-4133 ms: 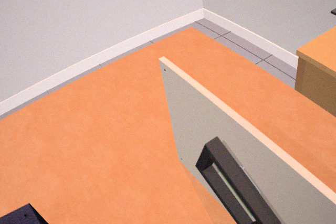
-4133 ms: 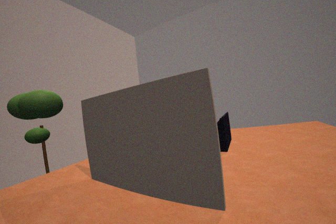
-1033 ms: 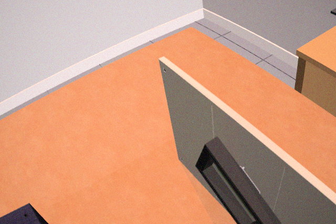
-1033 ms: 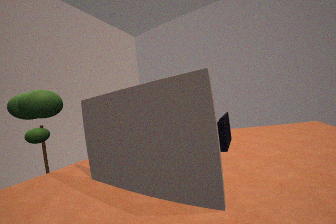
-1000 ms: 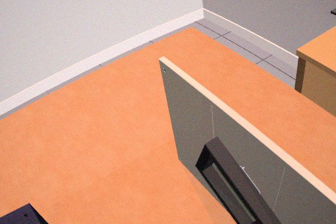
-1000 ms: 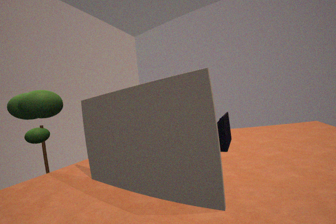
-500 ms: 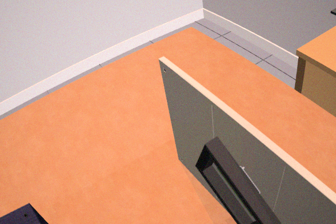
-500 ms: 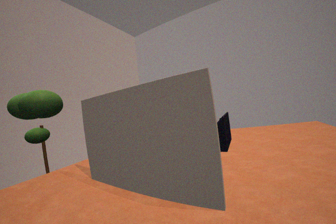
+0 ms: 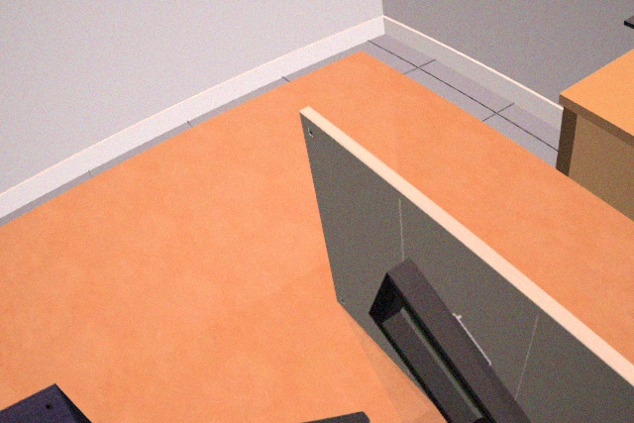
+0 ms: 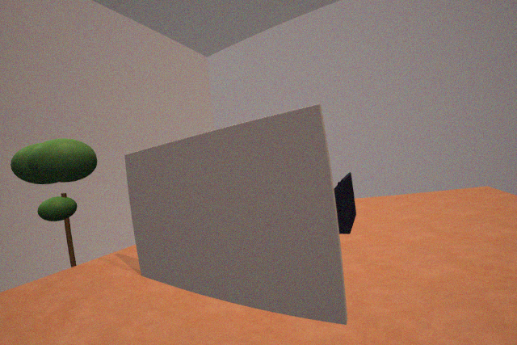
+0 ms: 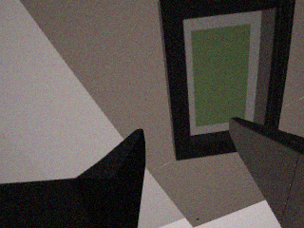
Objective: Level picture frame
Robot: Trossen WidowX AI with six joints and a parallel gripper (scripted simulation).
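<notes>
Now: the picture frame 110 mm ahead of my gripper tip, 20 mm to the left of it and 50 mm below it. From my gripper tip the other things lie so: wall panel (120 mm ahead, 20 mm to the left, 60 mm below).
</notes>
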